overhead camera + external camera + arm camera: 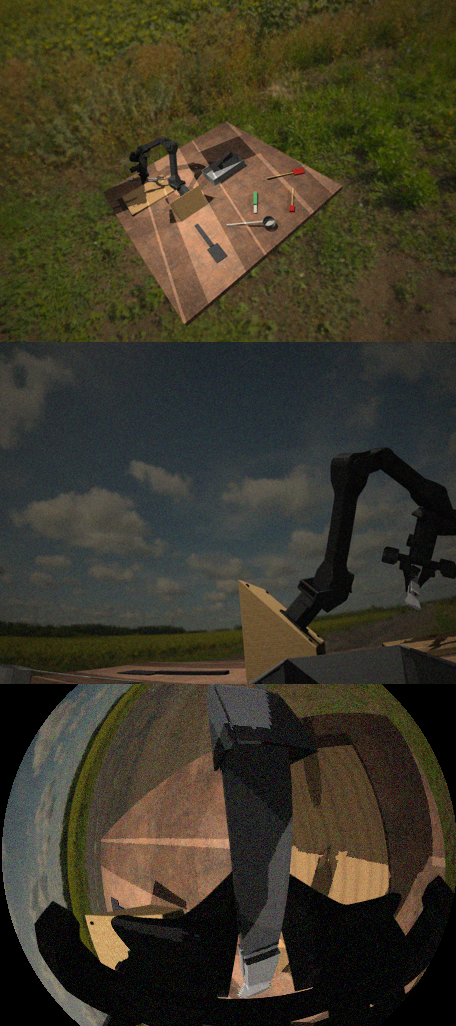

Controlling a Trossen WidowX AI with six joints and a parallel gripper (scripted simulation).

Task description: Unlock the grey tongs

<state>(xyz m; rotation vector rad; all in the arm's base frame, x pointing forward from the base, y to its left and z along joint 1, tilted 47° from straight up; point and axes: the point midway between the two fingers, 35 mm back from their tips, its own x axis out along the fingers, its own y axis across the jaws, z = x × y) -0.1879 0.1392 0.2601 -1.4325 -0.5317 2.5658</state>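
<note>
The pale wooden board lies 14 cm below my gripper tip and 4 cm to the left of it. Round my gripper tip: black spatula (64 cm to the right, 17 cm ahead, 14 cm below); grey roasting tin (59 cm ahead, 14 cm to the right, 12 cm below).
</note>
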